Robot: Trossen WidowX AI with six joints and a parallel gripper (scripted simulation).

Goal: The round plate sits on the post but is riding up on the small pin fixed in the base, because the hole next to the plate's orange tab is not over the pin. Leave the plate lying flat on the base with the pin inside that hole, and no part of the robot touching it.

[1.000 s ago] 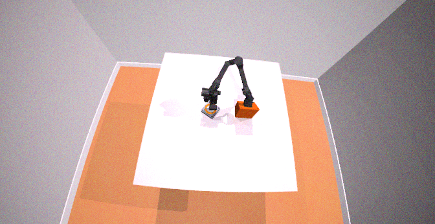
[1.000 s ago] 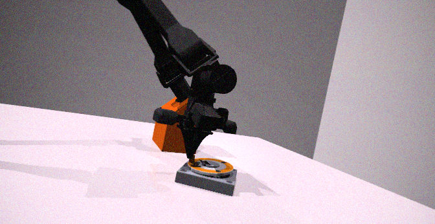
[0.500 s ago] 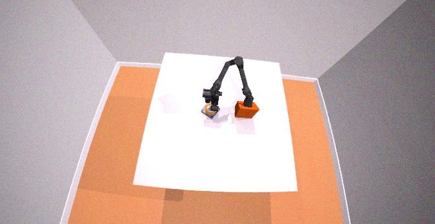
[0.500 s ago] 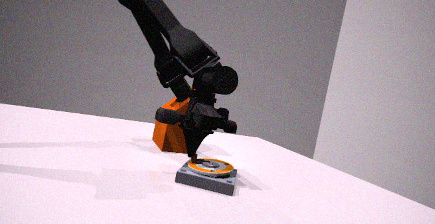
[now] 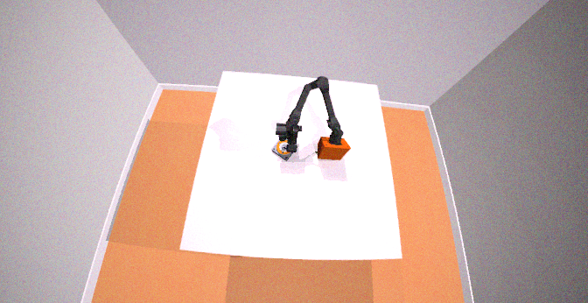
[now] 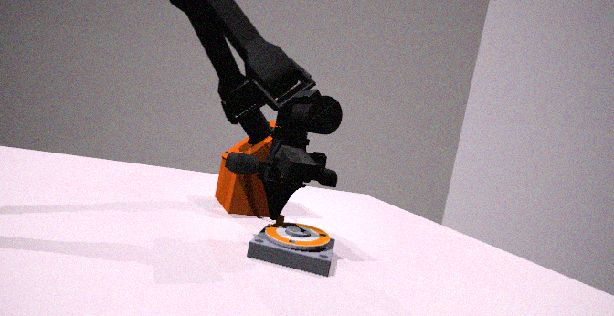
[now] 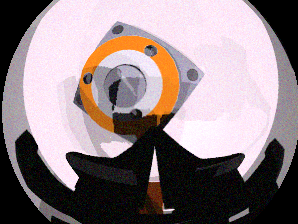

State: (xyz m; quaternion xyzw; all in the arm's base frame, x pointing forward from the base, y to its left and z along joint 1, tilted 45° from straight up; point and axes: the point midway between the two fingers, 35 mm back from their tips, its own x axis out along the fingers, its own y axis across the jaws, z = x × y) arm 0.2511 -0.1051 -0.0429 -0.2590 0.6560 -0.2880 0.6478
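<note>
Right now my gripper tip is 40 mm short of the square base, 30 mm to the right of it and 20 mm above it.
</note>
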